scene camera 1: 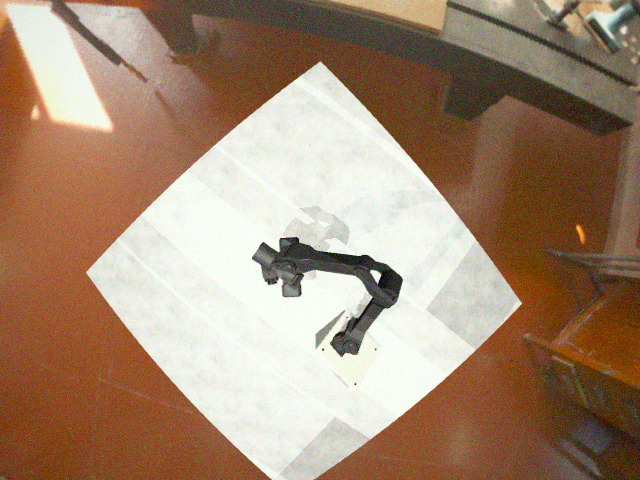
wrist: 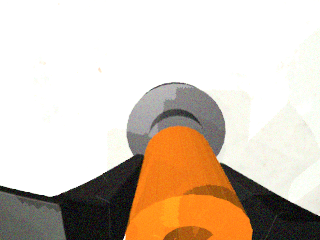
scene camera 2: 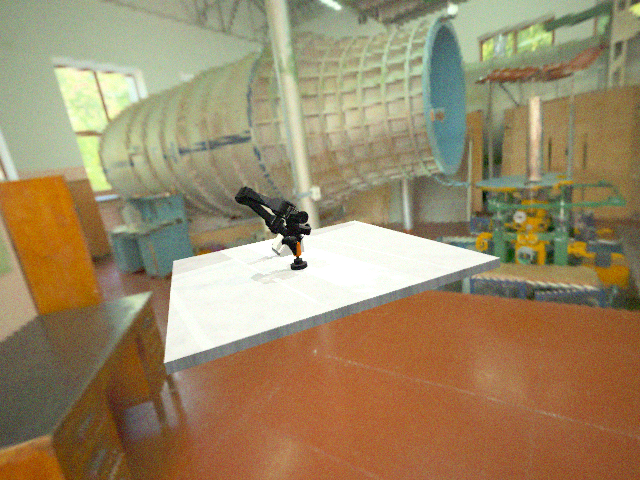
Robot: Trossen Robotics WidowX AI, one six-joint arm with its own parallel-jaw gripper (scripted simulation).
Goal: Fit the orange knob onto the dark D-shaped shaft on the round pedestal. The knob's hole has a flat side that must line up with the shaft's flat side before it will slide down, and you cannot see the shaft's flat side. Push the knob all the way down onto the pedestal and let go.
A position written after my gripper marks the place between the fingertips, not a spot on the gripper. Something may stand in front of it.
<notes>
My gripper point(wrist: 178, 166) carries an orange knob point(wrist: 181, 182). I also see a pedestal point(wrist: 171, 104).
</notes>
